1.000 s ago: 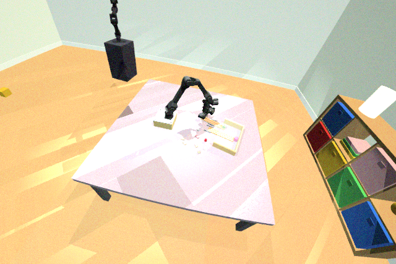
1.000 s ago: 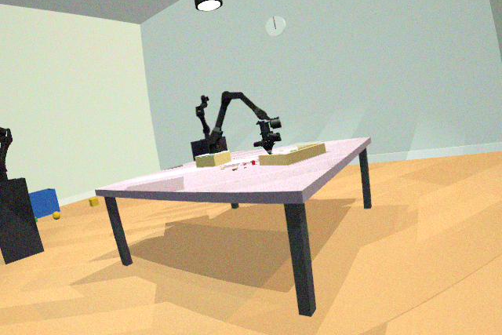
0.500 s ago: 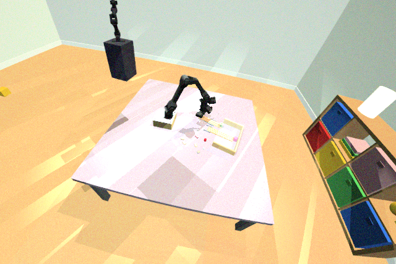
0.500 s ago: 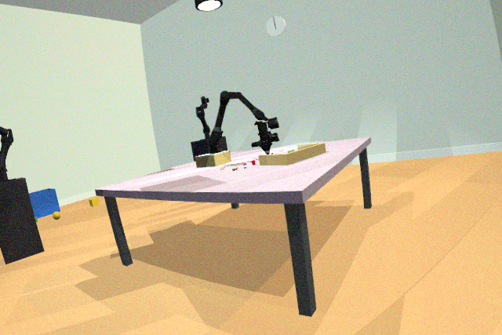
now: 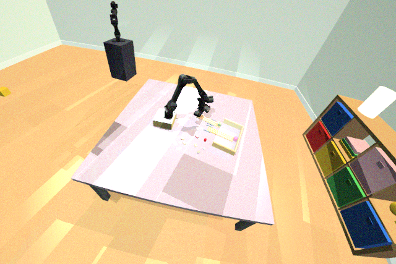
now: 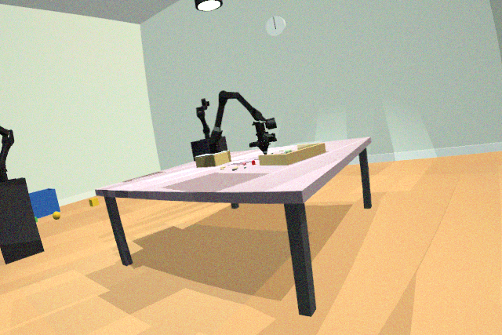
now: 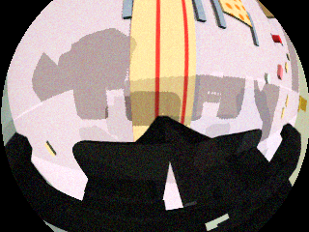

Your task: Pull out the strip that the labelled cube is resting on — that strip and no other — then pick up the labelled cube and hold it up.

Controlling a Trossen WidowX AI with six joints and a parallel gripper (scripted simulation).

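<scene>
Right now the orange-dotted strip is 23 cm ahead of my gripper tip and 14 cm to the right of it. Round my gripper tip: small red piece: 27 cm to the right, 11 cm ahead, 1 cm above.
</scene>
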